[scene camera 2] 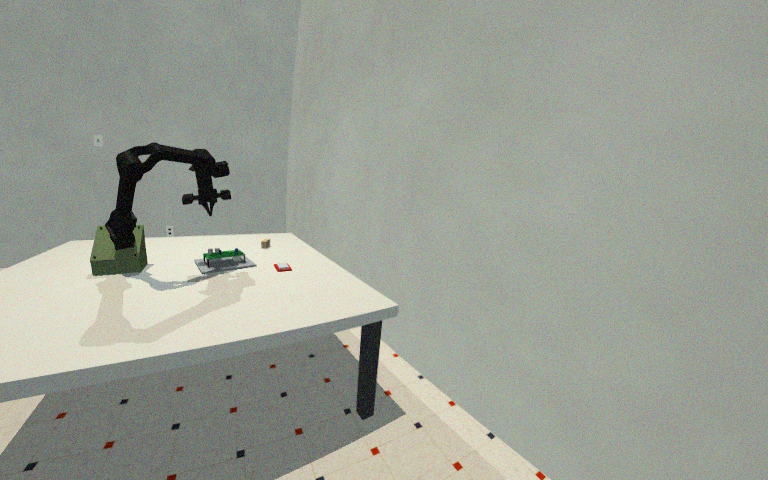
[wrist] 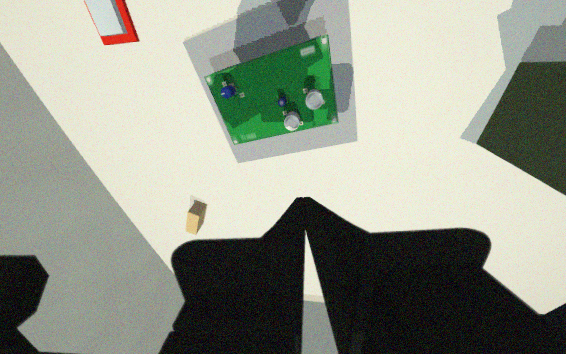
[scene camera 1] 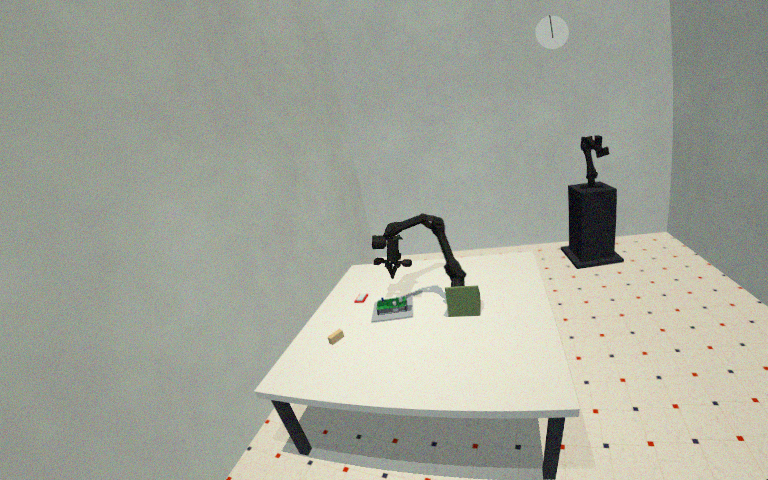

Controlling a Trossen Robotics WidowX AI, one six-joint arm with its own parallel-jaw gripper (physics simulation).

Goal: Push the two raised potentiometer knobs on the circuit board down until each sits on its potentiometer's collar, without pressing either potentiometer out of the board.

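Where they show: gripper, fingertip midpoint: (scene camera 2: 210, 215) (wrist: 302, 203) (scene camera 1: 392, 278); arm's base, link origin: (scene camera 2: 124, 241) (scene camera 1: 458, 290).
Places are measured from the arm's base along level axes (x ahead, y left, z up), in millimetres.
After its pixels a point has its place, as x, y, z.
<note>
The green circuit board (scene camera 1: 385, 306) @(393, -34, -68) (scene camera 2: 226, 255) @(371, -92, -68) (wrist: 260, 65) @(371, -106, -68) stands on short legs over a grey plate (scene camera 1: 390, 318) @(364, 30, -105) (wrist: 250, 154) @(434, 28, -105). In the wrist view it carries two grey round caps, one nearer the right edge (wrist: 314, 99) @(310, -62, -41) and one near the lower edge (wrist: 292, 121) @(340, -39, -46), plus a larger blue part (wrist: 228, 91) @(410, -87, -43) at the left and a small blue part (wrist: 282, 102) @(349, -63, -51) near the middle. The collars and any gap under the knobs are too small to tell. My gripper (scene camera 1: 392, 276) @(321, -28, 96) (scene camera 2: 210, 214) @(321, -28, 96) (wrist: 302, 203) @(321, -28, 96) is shut, empty, pointing down, high above the board and touching nothing.
A red-rimmed tray (scene camera 1: 360, 297) @(581, -214, -99) (scene camera 2: 282, 267) @(566, -254, -99) (wrist: 120, 39) @(581, -180, -107) and a tan block (scene camera 1: 335, 336) @(615, 194, -79) (scene camera 2: 265, 243) @(610, 141, -84) (wrist: 195, 218) @(602, 159, -73) lie on the table (scene camera 1: 453, 367) @(49, 423, -113) (scene camera 2: 294, 305) @(485, -579, -113). The arm's green base (scene camera 1: 463, 301) @(-19, 64, -26) (scene camera 2: 117, 257) @(-21, -47, -49) (wrist: 530, 120) @(57, 0, -60) stands beside the board. Another arm stands on a black pedestal (scene camera 1: 591, 226) beyond the table.
</note>
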